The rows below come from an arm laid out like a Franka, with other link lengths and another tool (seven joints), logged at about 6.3 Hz.
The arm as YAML. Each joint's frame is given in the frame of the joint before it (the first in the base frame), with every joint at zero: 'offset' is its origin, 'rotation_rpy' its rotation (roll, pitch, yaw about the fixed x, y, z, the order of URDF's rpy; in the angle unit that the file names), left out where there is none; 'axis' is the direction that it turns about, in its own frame. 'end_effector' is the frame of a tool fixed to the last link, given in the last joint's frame.
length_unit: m
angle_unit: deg
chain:
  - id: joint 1
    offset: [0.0, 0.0, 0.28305]
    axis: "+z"
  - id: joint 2
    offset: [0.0, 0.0, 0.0]
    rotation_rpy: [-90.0, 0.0, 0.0]
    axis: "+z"
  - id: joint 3
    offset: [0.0, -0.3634, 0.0]
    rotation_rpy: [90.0, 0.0, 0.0]
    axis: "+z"
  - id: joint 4
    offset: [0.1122, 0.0, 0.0]
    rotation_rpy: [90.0, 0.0, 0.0]
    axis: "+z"
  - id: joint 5
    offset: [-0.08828, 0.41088, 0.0]
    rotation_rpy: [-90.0, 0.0, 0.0]
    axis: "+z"
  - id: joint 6
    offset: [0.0, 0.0, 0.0]
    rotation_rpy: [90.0, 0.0, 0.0]
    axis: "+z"
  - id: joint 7
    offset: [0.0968, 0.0, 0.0]
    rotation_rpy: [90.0, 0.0, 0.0]
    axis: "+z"
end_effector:
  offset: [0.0, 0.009, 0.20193]
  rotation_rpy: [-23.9, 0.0, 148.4]
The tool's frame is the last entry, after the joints.
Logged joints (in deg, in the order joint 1, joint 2, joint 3, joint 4, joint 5, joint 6, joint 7), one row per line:
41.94 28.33 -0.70 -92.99 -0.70 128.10 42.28
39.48 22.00 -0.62 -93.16 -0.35 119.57 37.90
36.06 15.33 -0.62 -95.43 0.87 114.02 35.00
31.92 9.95 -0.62 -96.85 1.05 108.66 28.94
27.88 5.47 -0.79 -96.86 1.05 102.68 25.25
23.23 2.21 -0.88 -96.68 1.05 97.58 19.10
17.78 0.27 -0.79 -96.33 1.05 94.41 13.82
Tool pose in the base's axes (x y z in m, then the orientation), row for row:
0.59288 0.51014 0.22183 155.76 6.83 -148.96
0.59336 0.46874 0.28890 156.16 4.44 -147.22
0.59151 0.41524 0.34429 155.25 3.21 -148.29
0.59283 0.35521 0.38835 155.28 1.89 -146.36
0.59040 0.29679 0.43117 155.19 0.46 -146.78
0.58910 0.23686 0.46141 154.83 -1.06 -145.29
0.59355 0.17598 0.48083 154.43 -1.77 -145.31
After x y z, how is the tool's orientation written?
As angles about the fixed x, y, z axes (roll, pitch, yaw), in degrees.
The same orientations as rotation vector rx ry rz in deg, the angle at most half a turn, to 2 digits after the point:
-49.17 168.66 39.15
50.34 -166.12 -37.05
48.07 -165.39 -37.67
50.01 -163.30 -36.64
48.63 -162.50 -35.95
49.75 -160.34 -35.31
49.25 -159.65 -35.42

